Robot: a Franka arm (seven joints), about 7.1 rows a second.
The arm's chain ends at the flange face. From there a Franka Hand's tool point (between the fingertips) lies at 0.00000 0.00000 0.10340 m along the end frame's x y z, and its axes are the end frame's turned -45 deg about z.
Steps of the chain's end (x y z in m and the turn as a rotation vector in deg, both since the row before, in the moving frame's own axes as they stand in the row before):
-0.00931, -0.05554, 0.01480, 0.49, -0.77, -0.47
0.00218, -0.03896, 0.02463, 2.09, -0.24, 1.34
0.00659, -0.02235, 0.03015, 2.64, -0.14, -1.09
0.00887, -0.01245, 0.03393, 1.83, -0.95, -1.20
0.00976, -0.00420, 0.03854, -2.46, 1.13, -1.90
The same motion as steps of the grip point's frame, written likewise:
0.03233, -0.04746, 0.01479, 0.89, -0.20, -0.47
0.03149, -0.02895, 0.02456, 1.65, 1.31, 1.34
0.02362, -0.01472, 0.03004, 1.97, 1.77, -1.09
0.01616, -0.00609, 0.03386, 1.97, 0.62, -1.20
0.00825, 0.00854, 0.03842, -2.54, -0.94, -1.90

